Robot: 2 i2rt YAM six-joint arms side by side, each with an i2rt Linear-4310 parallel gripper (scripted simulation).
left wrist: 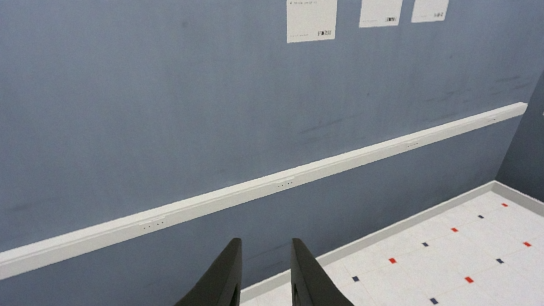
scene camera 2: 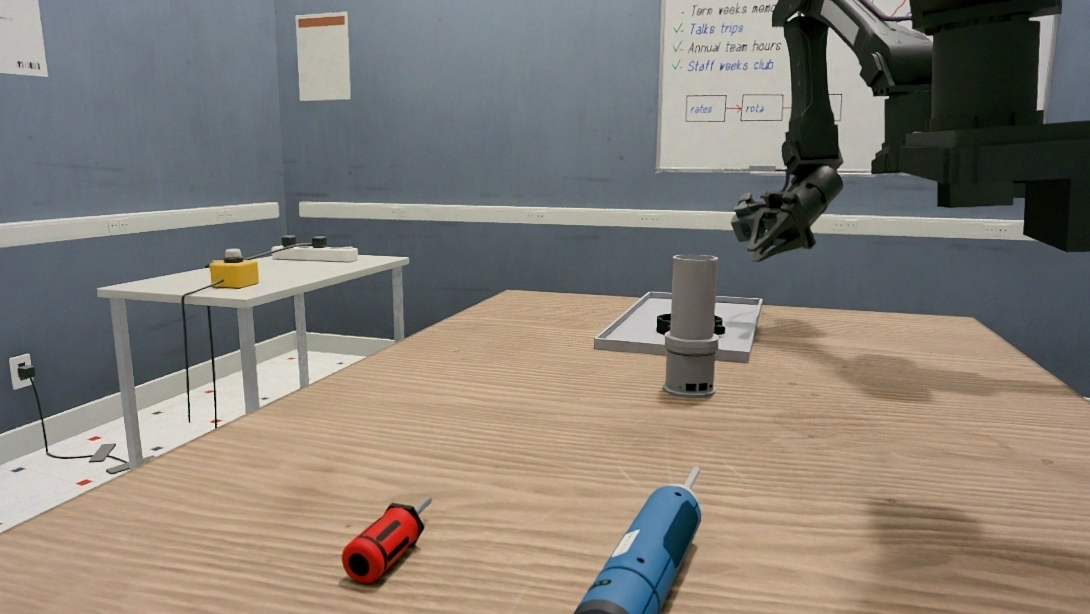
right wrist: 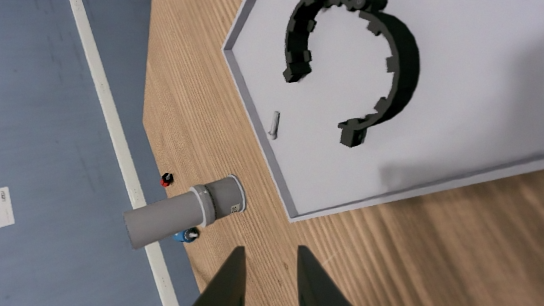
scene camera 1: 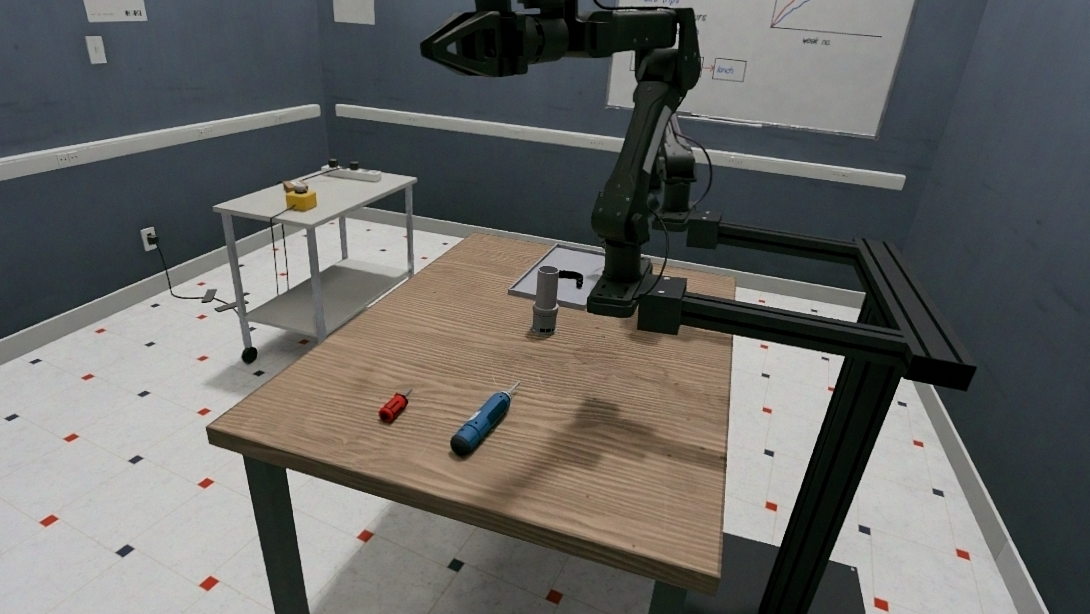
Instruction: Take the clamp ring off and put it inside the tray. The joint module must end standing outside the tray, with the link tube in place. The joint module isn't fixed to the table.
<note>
I see my left gripper (scene camera 1: 427, 49), my right gripper (scene camera 2: 752, 255), a grey link tube (scene camera 1: 547, 277), a grey tray (scene camera 2: 634, 331), a grey joint module (scene camera 2: 690, 372), a red screwdriver (scene camera 2: 373, 551) and a blue power screwdriver (scene camera 1: 466, 438).
The grey tray is seen too in the right wrist view (right wrist: 468, 122) and in scene camera 1 (scene camera 1: 590, 263). The grey joint module also shows in the right wrist view (right wrist: 225, 196). My left gripper shows as well in the left wrist view (left wrist: 266, 250). The left wrist view does not show the grey link tube: it is out of frame. The left wrist view misses the grey tray: it is out of frame.
</note>
